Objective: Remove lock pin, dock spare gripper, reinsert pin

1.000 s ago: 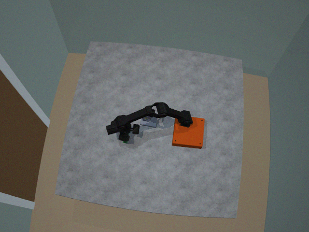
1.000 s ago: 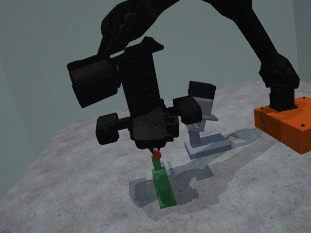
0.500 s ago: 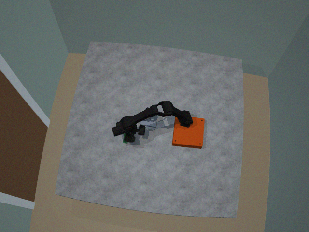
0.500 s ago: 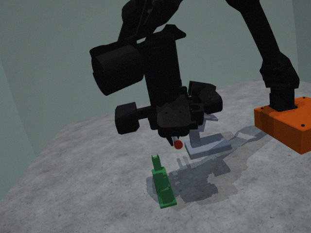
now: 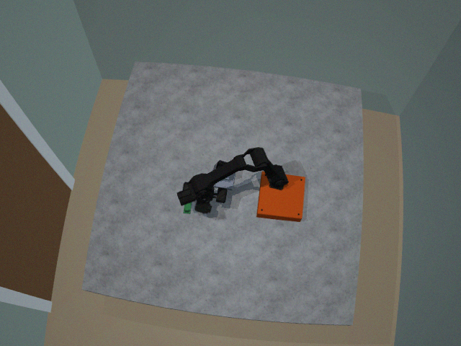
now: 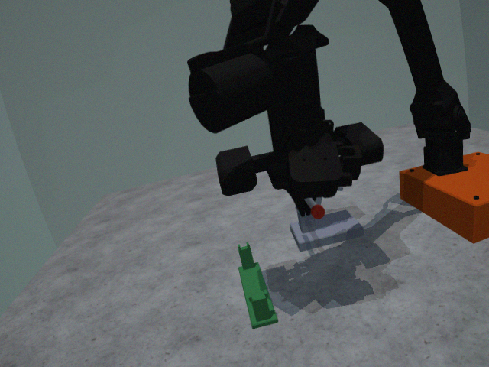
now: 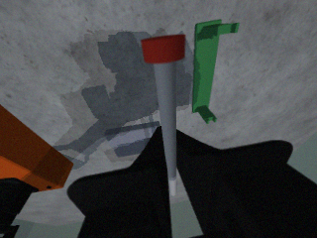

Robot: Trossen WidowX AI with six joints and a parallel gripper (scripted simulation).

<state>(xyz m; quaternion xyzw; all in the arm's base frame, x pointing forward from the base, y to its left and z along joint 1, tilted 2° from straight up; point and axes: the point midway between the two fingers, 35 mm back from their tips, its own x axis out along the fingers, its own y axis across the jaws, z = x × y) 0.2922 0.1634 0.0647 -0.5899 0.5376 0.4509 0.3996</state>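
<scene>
The grey mount lies 110 mm to the right of my gripper tip, 50 mm below it and 30 mm behind it. Round my gripper tip: spare gripper (120 mm to the right, 40 mm behind, 30 mm above); green cradle (80 mm ahead, 70 mm below, 20 mm to the left).
</scene>
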